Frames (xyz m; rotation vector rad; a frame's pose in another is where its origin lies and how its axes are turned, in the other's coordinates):
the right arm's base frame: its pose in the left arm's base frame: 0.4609 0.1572 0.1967 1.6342 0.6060 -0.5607
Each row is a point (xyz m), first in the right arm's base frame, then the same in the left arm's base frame.
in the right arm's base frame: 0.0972 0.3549 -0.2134
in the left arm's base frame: 0.7752 0.3334 0.4228
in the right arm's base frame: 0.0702 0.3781 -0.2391
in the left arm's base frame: 0.7712 0.3540 0.4614
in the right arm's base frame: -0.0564 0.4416 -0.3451
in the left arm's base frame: 0.7218 0.4418 0.6068
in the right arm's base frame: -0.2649 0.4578 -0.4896
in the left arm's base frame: 0.5809 0.5672 0.7772
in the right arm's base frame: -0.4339 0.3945 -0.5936
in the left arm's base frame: 0.4153 0.6650 0.8573
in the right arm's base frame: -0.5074 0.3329 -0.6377
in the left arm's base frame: 0.3205 0.7104 0.8669
